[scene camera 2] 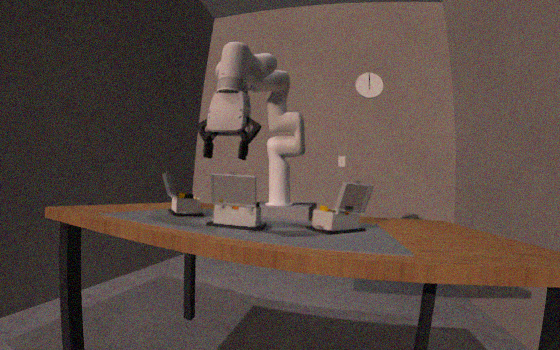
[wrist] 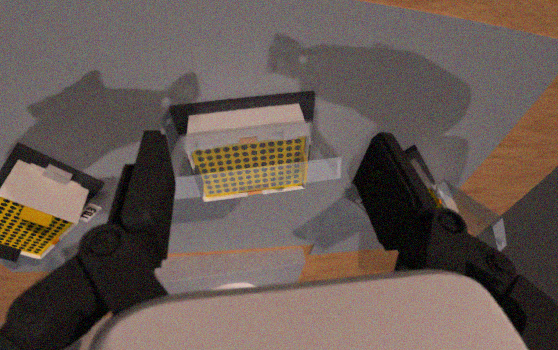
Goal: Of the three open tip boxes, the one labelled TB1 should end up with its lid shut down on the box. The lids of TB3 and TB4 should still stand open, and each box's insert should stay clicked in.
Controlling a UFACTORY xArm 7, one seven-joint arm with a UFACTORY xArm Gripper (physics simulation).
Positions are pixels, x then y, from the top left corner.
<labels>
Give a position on a grey mat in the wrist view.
87, 87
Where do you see a clear lid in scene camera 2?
234, 190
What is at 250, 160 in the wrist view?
A clear lid.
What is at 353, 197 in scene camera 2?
A clear lid.
</labels>
